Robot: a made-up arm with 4 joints. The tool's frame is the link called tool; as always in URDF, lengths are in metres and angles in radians. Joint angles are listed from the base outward. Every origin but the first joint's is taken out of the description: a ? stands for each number. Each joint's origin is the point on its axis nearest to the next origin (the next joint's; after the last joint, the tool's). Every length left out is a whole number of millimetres.
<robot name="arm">
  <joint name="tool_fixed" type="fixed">
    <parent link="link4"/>
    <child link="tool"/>
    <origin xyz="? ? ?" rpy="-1.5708 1.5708 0"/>
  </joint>
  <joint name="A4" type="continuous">
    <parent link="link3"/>
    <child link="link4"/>
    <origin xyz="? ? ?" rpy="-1.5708 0 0"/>
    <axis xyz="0 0 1"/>
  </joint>
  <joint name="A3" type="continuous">
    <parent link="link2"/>
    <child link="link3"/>
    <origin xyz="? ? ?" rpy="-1.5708 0 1.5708"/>
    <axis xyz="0 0 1"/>
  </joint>
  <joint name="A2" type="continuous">
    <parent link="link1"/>
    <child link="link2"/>
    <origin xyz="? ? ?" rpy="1.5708 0 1.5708"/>
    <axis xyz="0 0 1"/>
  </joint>
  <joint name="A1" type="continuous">
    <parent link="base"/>
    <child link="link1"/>
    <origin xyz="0 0.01 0.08" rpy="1.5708 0 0"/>
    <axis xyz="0 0 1"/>
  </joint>
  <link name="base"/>
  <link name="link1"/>
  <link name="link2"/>
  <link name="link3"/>
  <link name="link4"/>
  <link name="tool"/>
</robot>
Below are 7 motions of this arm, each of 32 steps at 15 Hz.
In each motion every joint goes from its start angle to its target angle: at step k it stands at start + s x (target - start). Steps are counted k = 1, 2, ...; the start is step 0. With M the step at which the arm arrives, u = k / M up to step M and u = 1 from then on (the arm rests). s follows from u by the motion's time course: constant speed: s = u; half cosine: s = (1 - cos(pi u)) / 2; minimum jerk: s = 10 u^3 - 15 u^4 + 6 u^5.
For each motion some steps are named. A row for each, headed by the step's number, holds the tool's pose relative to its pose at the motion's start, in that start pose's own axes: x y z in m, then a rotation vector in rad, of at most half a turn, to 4 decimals.
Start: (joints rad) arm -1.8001 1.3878 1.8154 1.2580
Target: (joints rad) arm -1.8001 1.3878 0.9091 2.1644
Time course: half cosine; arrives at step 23
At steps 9, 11, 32:
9: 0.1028 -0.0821 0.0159 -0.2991 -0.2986 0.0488
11: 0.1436 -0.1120 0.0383 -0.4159 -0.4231 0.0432
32: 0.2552 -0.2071 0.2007 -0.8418 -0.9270 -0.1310

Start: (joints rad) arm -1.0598 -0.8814 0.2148 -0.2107
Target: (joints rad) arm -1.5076 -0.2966 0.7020 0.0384
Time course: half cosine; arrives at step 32
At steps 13, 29, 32:
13: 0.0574 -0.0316 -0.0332 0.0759 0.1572 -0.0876
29: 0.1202 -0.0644 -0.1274 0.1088 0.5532 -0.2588
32: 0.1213 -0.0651 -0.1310 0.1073 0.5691 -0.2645

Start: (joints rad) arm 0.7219 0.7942 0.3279 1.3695
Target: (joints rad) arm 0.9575 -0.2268 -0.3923 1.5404
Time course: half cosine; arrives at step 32
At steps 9, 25, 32:
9: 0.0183 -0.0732 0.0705 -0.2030 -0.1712 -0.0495
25: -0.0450 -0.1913 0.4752 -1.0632 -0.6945 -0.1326
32: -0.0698 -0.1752 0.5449 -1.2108 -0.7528 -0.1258

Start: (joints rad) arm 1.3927 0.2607 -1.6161 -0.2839
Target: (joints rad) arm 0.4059 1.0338 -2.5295 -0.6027
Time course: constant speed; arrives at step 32
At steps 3, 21, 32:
3: -0.0164 -0.0162 0.0045 0.1116 -0.0592 0.0794
21: -0.1335 -0.1016 -0.0343 0.5705 -0.5132 0.4816
32: -0.1902 -0.1122 -0.1126 0.6505 -0.8151 0.6308

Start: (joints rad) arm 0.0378 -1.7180 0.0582 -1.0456
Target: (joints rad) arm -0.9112 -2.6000 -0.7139 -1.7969
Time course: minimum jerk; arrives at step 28
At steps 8, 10, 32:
8: -0.0291 0.0398 -0.0406 -0.0194 0.2058 0.1374
10: -0.0583 0.0606 -0.0658 -0.0371 0.3554 0.2208
32: -0.3420 0.0279 -0.1272 -0.4184 1.3919 0.4727

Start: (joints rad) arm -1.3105 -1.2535 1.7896 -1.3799
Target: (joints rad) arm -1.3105 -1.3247 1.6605 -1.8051
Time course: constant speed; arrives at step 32
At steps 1, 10, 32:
1: -0.0018 0.0042 0.0010 0.0138 0.0036 0.0029
10: -0.0186 0.0413 0.0126 0.1372 0.0374 0.0267
32: -0.0624 0.1221 0.0593 0.4354 0.1316 0.0681

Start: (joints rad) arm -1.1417 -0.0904 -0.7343 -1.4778
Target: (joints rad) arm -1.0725 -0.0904 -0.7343 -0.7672
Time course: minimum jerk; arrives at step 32
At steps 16, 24, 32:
16: -0.0126 -0.1072 -0.0149 -0.3784 -0.0099 0.0240
24: -0.0192 -0.1881 0.0028 -0.6783 -0.0239 0.0406
32: -0.0205 -0.2076 0.0114 -0.7566 -0.0285 0.0444

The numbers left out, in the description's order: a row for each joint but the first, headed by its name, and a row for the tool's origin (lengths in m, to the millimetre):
tool: -0.06 -0.29 0
A4: 0.06 -0.02 0
A3: 0.38 0.11 0
A2: 0.04 0.2 0

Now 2 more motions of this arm.
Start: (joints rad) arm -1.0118 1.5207 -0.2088 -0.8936
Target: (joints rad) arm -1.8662 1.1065 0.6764 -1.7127
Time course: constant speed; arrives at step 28
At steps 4, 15, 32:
4: 0.0690 0.0250 0.0078 0.0592 -0.1916 -0.1587
15: 0.2661 0.0333 0.0961 0.1809 -0.7983 -0.4704
32: 0.4118 -0.0310 0.2944 0.1418 -1.5853 -0.5734

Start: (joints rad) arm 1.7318 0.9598 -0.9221 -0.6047
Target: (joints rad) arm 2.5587 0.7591 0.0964 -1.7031
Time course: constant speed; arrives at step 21
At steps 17, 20, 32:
17: -0.0716 0.3139 -0.0253 0.5337 -0.4051 0.1096
20: -0.1143 0.3554 -0.0231 0.6458 -0.4832 0.1999
32: -0.1315 0.3676 -0.0222 0.6846 -0.5075 0.2351

